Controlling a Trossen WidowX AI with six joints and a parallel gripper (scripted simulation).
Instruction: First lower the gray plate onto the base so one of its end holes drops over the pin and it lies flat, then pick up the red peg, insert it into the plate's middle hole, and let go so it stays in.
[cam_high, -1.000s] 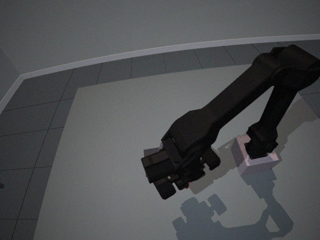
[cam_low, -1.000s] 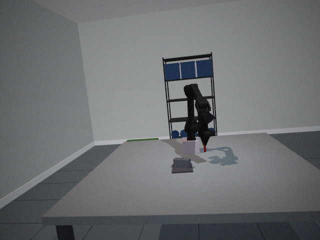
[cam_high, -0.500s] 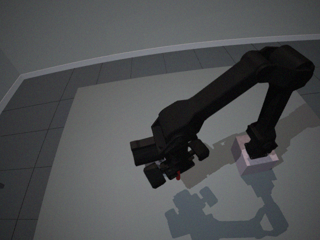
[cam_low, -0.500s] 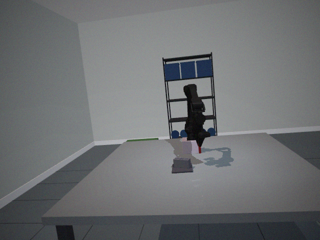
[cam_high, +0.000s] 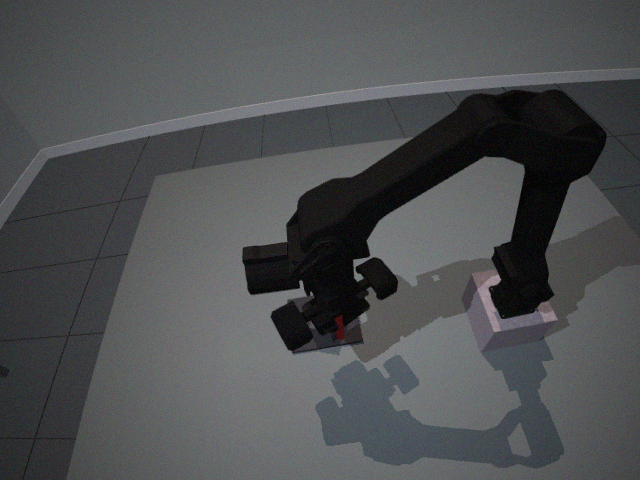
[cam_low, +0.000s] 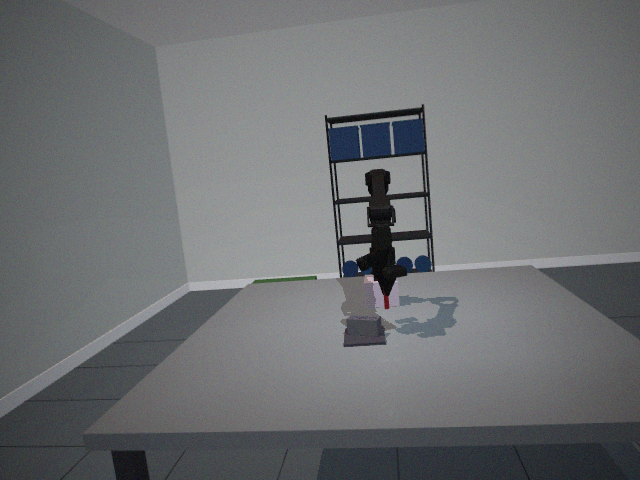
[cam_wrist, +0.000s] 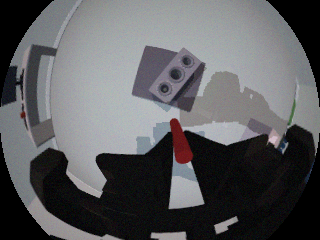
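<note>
Right now my gripper tip is 7 cm to the left of the gray plate, 7 cm above it and 2 cm short of it. From my gripper tip the other things lie so: red peg right at my gripper tip; dark square base 11 cm below, 6 cm to the right, 3 cm ahead.
</note>
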